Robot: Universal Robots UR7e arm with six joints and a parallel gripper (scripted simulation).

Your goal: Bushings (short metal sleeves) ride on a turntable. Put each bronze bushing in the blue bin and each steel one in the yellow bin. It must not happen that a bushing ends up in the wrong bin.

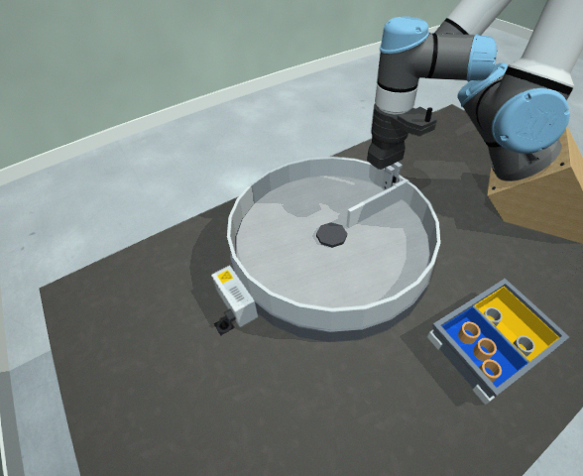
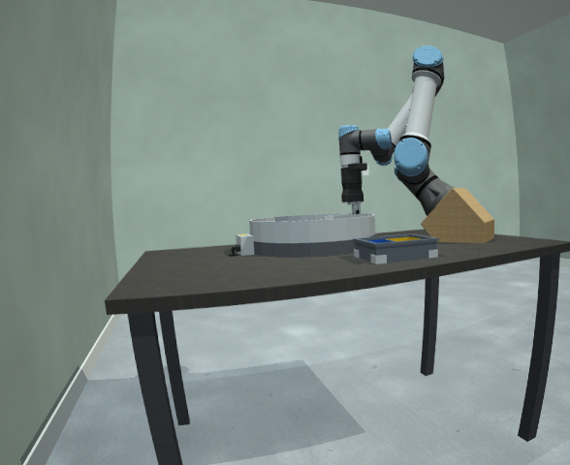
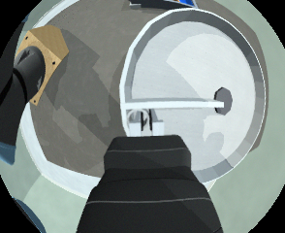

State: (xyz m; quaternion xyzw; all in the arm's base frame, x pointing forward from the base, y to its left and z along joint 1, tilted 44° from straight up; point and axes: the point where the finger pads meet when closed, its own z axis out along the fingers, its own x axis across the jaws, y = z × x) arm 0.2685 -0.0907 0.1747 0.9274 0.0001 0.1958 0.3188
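Right now the bin is 120 mm ahead of my hand, 350 mm to the left of it and 80 mm below it. The rest, counted from my hand: turntable 180 mm ahead, 50 mm below.
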